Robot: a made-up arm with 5 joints.
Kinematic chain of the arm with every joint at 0, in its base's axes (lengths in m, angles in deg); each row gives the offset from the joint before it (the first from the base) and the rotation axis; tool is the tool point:
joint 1: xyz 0 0 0.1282 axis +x
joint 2: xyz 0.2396 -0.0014 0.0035 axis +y
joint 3: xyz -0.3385 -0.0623 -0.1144 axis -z
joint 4: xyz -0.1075 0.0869 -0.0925 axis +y
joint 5: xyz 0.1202 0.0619 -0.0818 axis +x
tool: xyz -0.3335 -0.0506 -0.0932
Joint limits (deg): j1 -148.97..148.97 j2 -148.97..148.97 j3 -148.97..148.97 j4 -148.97..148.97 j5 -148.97..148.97
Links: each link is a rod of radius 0.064 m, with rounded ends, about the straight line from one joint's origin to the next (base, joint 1, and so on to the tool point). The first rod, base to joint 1, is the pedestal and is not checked.
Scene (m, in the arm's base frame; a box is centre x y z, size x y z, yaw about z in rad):
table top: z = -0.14
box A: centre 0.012 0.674 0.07 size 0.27 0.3 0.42 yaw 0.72
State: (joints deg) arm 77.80 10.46 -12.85 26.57 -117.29
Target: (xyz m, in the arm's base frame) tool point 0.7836 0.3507 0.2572
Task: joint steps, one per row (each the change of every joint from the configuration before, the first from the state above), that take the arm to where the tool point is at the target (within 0.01 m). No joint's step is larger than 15 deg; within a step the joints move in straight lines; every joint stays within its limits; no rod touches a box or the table.
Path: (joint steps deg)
1: 12.84 -13.80 2.45 -7.51 -0.62
2: 12.84 -13.80 2.46 -7.51 -0.63
3: 12.83 -13.80 2.45 -7.51 -0.62
4: 12.84 -13.80 2.45 -7.51 -0.63
5: -6.40 -13.58 4.02 -0.27 1.63
6: -6.40 -13.59 4.01 -0.27 1.64
7: -6.40 -13.59 4.02 -0.27 1.63
8: -6.41 -13.59 4.02 -0.26 1.64
9: -6.40 -13.58 4.01 -0.27 1.63
10: -6.40 -13.59 4.02 -0.27 1.64

